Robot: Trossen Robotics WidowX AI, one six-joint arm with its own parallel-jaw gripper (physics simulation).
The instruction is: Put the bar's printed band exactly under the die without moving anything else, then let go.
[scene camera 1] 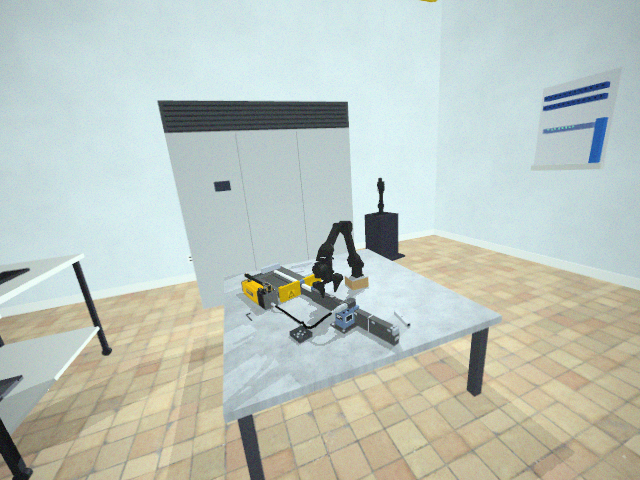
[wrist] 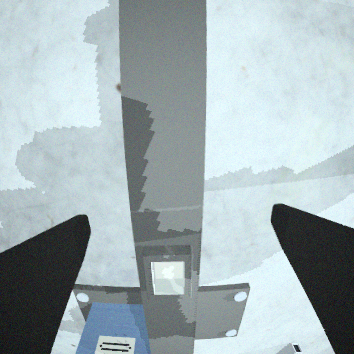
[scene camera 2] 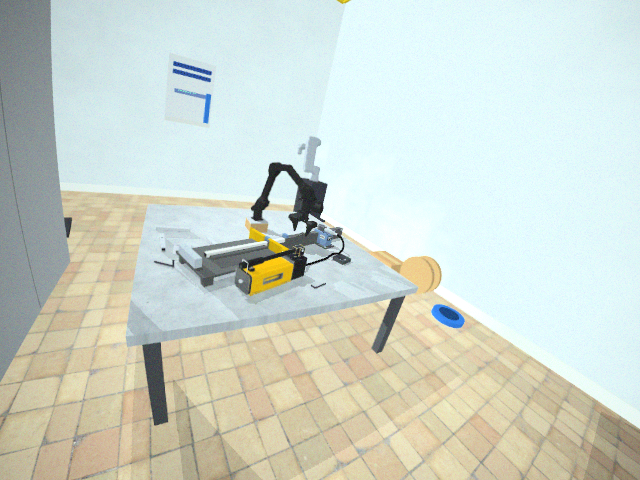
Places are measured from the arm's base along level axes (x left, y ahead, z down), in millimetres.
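Pixels of known places: gripper, fingertip midpoint: (scene camera 1: 329, 295) (wrist: 180, 219) (scene camera 2: 300, 233); arm's base, link origin: (scene camera 1: 357, 275) (scene camera 2: 257, 218).
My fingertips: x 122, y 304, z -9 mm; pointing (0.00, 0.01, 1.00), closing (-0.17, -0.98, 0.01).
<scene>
For each thing: its middle in the pictures, then the offset to it from my fingertips. "pt": a spot on its surface instead. Level surfaces: height alone.
- white bar, surface spot: (scene camera 2: 232, 248) (scene camera 1: 283, 275) pt dx -465, dy +79, dz +8 mm
- small window, surface spot: (wrist: 168, 277) pt dx +45, dy +1, dz +7 mm
- blue unit, surface spot: (wrist: 120, 320) pt dx +159, dy +38, dz +47 mm
- yellow motor box, body centre: (scene camera 2: 273, 267) (scene camera 1: 257, 289) dx -376, dy +293, dz +11 mm
- small dark box, surface spot: (scene camera 1: 300, 333) pt dx +115, dy +249, dz +75 mm
- hex key, body centre: (scene camera 2: 318, 284) (scene camera 1: 250, 316) dx -192, dy +403, dz +74 mm
- table, surface height: dz +77 mm
The white bar (scene camera 1: 284, 276) (scene camera 2: 232, 248) lies lengthwise on the dark bed and passes the yellow plates toward the long grey housing (scene camera 1: 379, 326) (wrist: 165, 150). In the wrist view a small window (wrist: 168, 277) in the housing shows a pale patch. A blue unit (scene camera 1: 345, 316) (scene camera 2: 324, 237) (wrist: 120, 320) stands against the housing near that window. I cannot make out the printed band or identify the die for certain. My gripper (scene camera 1: 330, 290) (scene camera 2: 302, 230) (wrist: 180, 219) is open and empty above the housing, one finger to each side of it in the wrist view.
Yellow plates (scene camera 1: 289, 290) (scene camera 2: 276, 242) stand across the bed beside a yellow motor box (scene camera 1: 251, 290) (scene camera 2: 271, 276). A black cable runs over a small dark box (scene camera 1: 300, 333) (scene camera 2: 341, 259). A hex key (scene camera 1: 248, 316) (scene camera 2: 318, 285) lies on the table (scene camera 1: 310, 369) (scene camera 2: 170, 310).
</scene>
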